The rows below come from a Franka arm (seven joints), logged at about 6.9 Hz.
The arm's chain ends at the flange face. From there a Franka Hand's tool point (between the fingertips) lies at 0.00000 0.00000 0.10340 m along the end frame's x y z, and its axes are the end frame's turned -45 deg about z.
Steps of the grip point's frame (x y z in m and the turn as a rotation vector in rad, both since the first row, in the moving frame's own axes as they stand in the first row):
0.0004, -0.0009, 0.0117, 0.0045, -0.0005, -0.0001
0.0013, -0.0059, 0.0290, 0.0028, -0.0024, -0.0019
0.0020, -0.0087, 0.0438, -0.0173, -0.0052, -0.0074
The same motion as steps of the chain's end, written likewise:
0.0000, -0.0006, 0.0117, 0.0028, -0.0035, -0.0001
-0.0029, -0.0051, 0.0290, 0.0003, -0.0037, -0.0019
-0.0056, -0.0092, 0.0438, -0.0159, 0.0086, -0.0074

